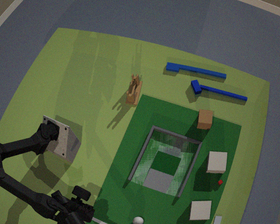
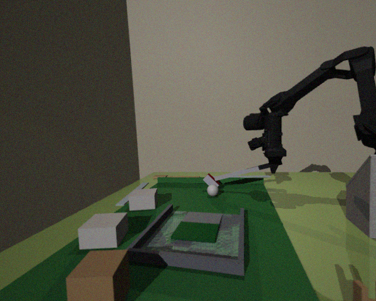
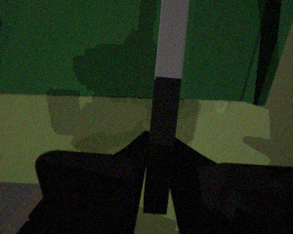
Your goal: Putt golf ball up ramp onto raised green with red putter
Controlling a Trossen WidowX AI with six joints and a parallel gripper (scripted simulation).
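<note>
The red putter lies 120 mm ahead of my gripper tip and 10 mm to the left of it. From my gripper tip the other things lie so: white golf ball 200 mm ahead, 80 mm to the left, 50 mm below; then wooden stand 90 mm behind, 590 mm to the left, 40 mm below; then small red cube 430 mm ahead, 370 mm to the left, 70 mm below.
</note>
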